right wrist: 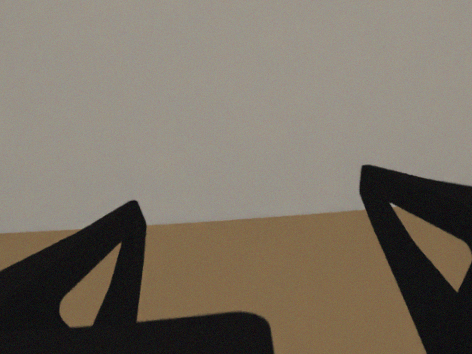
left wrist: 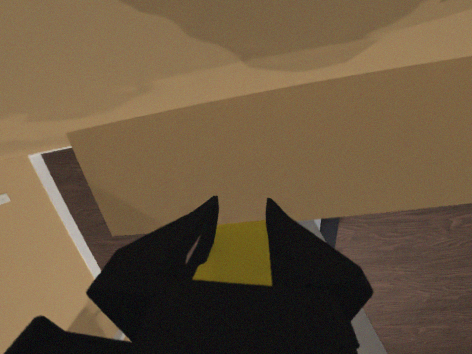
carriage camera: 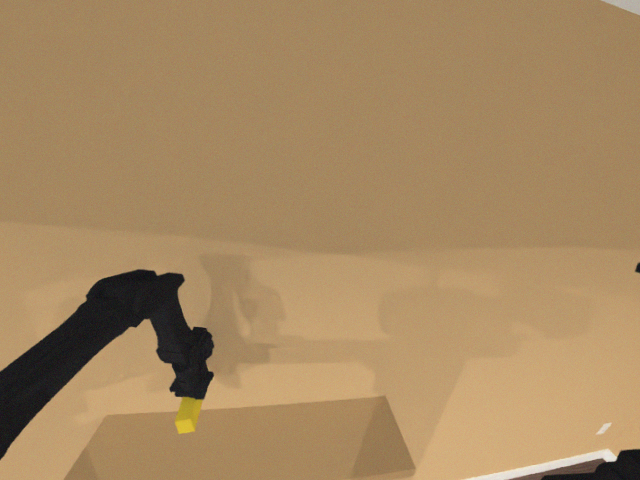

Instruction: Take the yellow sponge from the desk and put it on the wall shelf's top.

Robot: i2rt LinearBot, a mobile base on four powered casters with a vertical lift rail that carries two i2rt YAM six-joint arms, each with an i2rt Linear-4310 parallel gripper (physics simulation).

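Places are measured from the left arm's base along level axes (x right, y down, z ahead), in metres.
Pixels of known places: left gripper, between the fingertips: (left wrist: 242, 203) (carriage camera: 198, 396); right gripper, between the fingertips: (right wrist: 249, 195).
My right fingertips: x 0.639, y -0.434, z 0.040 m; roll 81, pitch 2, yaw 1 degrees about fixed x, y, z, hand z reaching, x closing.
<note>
Behind a point stands the place of what it marks.
The yellow sponge (carriage camera: 186, 415) @(z 0.346, x 0.043, y 0.275 m) (left wrist: 237, 255) @(z 0.422, x 0.028, y 0.296 m) is held between the fingers of my left gripper (carriage camera: 191, 398) @(z 0.437, x 0.029, y 0.331 m) (left wrist: 242, 203) @(z 0.437, x 0.029, y 0.331 m), which points downward and is shut on it. The wall shelf (carriage camera: 289, 439) @(z 0.436, x 0.329, y 0.541 m) (left wrist: 275, 150) @(z 0.435, x 0.076, y 0.541 m) is a plain tan board at the bottom of the carriage view, its near edge partly cut off. The sponge overlaps the shelf's top in the carriage view; its exact height over the board is hard to tell. In the left wrist view, the fingertips reach across the shelf's near edge. My right gripper (right wrist: 249, 195) @(z 0.040, x 0.639, y -0.434 m) is open and empty, facing the walls. The desk does not show.
The tan wall (carriage camera: 320, 129) @(z 0.567, x 0.346, y -0.485 m) (left wrist: 100, 60) @(z 0.528, x -0.031, y 0.302 m) rises behind the shelf, with arm shadows on it. Dark wood floor (left wrist: 410, 265) @(z -0.866, x 1.430, y 1.542 m) and white baseboard (carriage camera: 542, 463) @(z 0.752, x 2.153, y 1.452 m) (left wrist: 65, 210) @(z -0.249, x -1.857, y 1.515 m) lie below. A black arm part (carriage camera: 625, 465) @(z 0.018, x 0.594, y -0.209 m) shows at the carriage view's lower right.
</note>
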